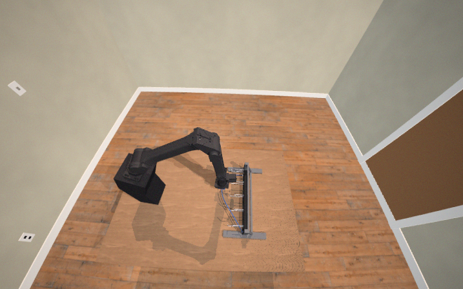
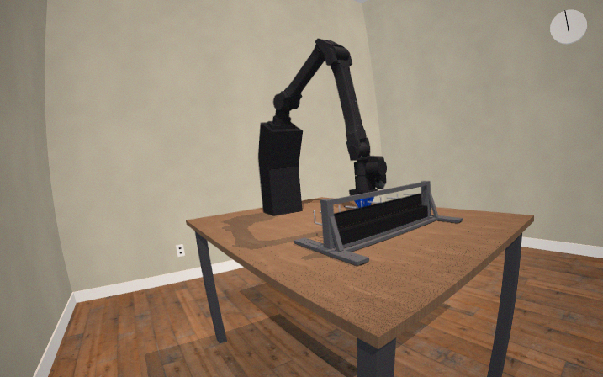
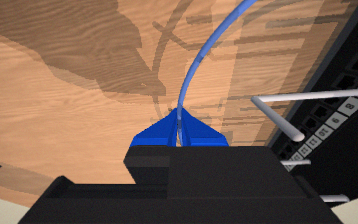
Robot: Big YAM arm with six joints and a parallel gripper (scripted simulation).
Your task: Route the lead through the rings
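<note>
Now: the grey rack 190 mm ahead of my hand, 50 mm to the right of it and 30 mm above it.
</note>
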